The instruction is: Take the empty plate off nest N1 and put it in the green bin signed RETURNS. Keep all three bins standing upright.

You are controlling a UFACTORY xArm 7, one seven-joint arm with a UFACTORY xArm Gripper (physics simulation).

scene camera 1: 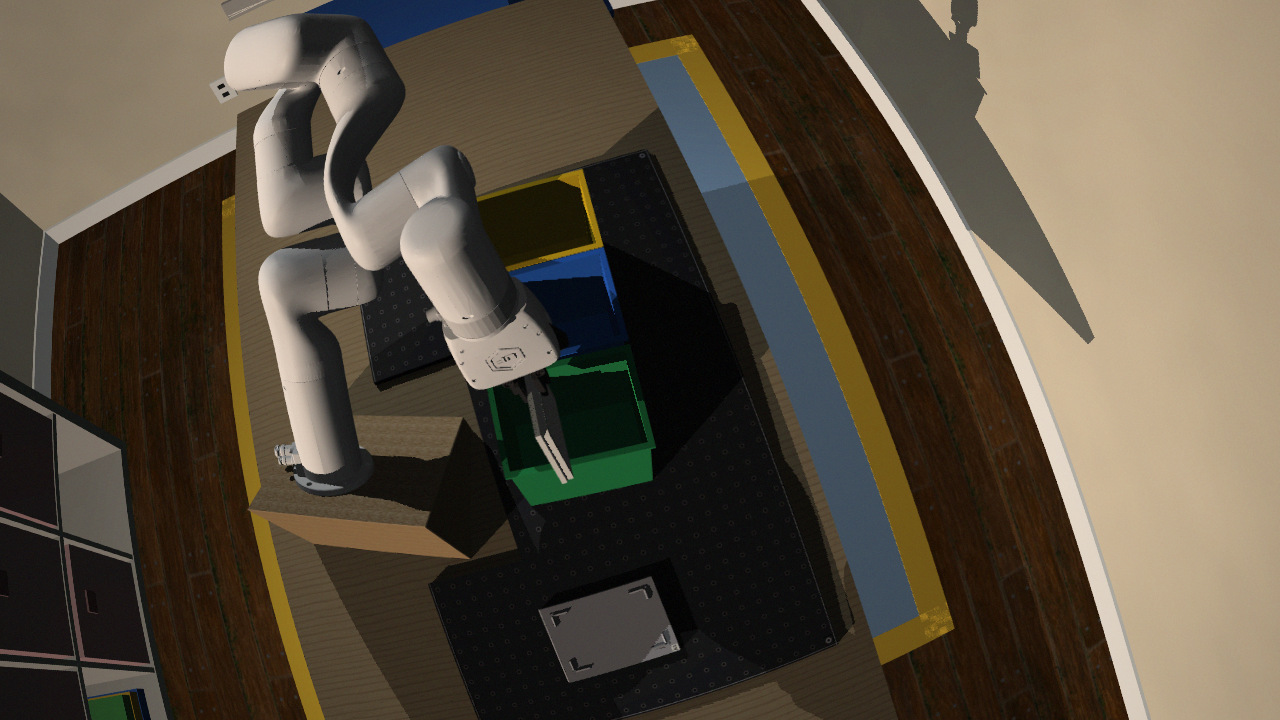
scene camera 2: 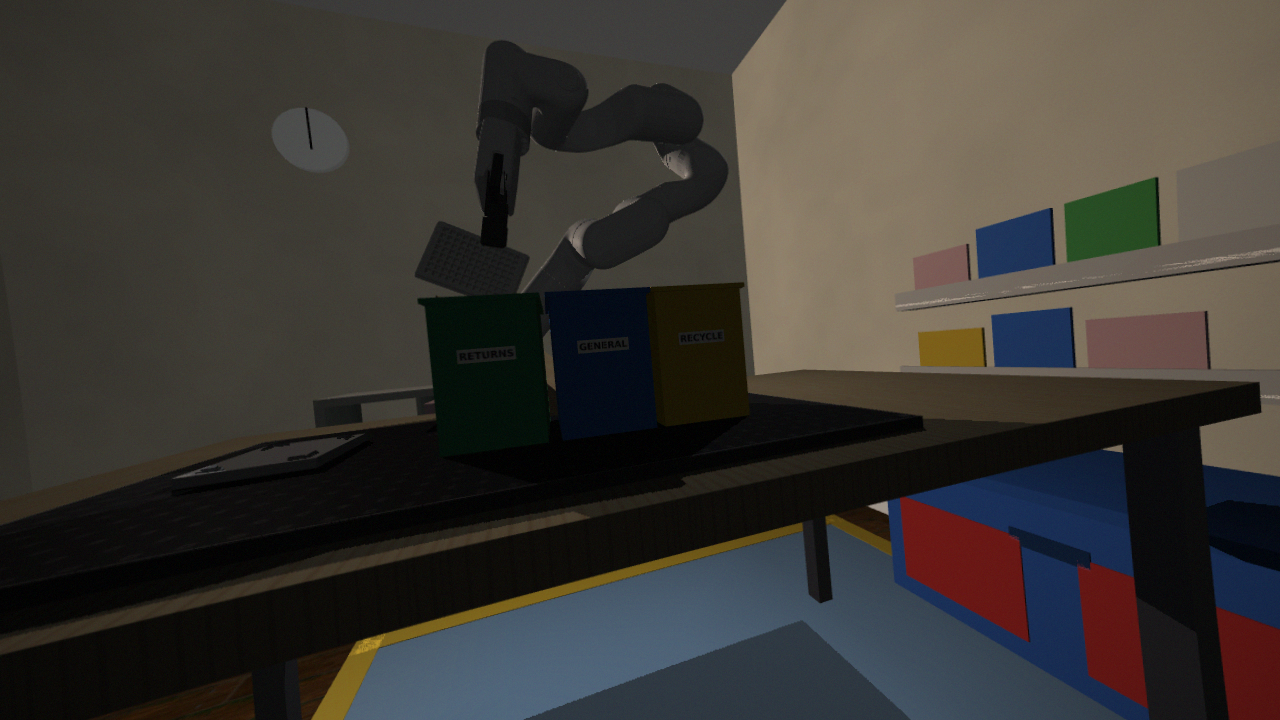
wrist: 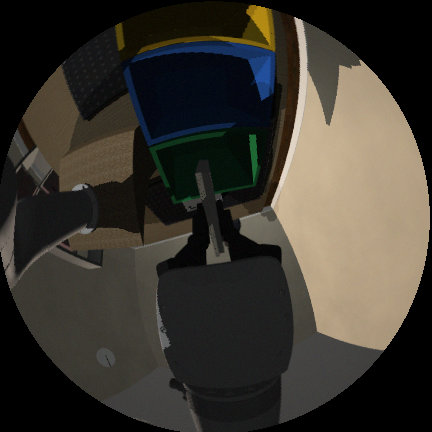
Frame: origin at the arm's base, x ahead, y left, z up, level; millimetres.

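Seen in the pictures: gripper, between the fingertips: (scene camera 1: 534,388) (scene camera 2: 493,249) (wrist: 210,209); arm's base, origin of its link: (scene camera 1: 333,471) (wrist: 82,208).
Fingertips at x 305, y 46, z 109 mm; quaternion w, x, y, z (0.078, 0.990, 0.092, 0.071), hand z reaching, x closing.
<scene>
Pixels of each thing's middle, then the offset from my fingertips to it. Level surfaces: height alone.
- grey plate, middle of its body: (scene camera 1: 546,416) (wrist: 211,206) (scene camera 2: 474,265) 8 mm ahead, 26 mm right, 23 mm down
- green bin, middle of its body: (scene camera 1: 574,434) (scene camera 2: 498,371) (wrist: 204,146) 27 mm ahead, 2 mm right, 174 mm down
- flat grey nest, middle of its body: (scene camera 1: 609,631) (scene camera 2: 288,454) (wrist: 201,196) 34 mm ahead, 266 mm right, 256 mm down
- blue GENERAL bin, middle of its body: (scene camera 1: 552,338) (scene camera 2: 596,362) (wrist: 197,86) 10 mm ahead, 132 mm left, 174 mm down
- yellow RECYCLE bin, middle of its body: (scene camera 1: 534,254) (scene camera 2: 681,354) 8 mm back, 262 mm left, 174 mm down
- black perforated mat, height of its surface: 263 mm down
My gripper (scene camera 1: 537,400) (scene camera 2: 494,236) (wrist: 210,209) is shut on the grey plate (scene camera 1: 554,454) (scene camera 2: 467,259) (wrist: 203,181). The plate hangs on edge, tilted in its own plane, over the green bin (scene camera 1: 608,474) (scene camera 2: 490,402) (wrist: 254,152) signed RETURNS. In scene camera 2 its lower edge shows about level with the bin's rim; whether any of it is below the rim I cannot tell. The green bin stands upright. The flat grey nest (scene camera 1: 608,631) (scene camera 2: 277,456) has dark corner brackets and carries no plate; its N1 label is not legible.
The blue GENERAL bin (scene camera 1: 577,266) (scene camera 2: 601,394) (wrist: 200,95) and the yellow RECYCLE bin (scene camera 1: 591,210) (scene camera 2: 699,389) stand upright in a row beside the green bin. They stand on a black perforated mat (scene camera 1: 716,519). The arm's wooden base block (scene camera 1: 358,532) stands beside the mat.
</scene>
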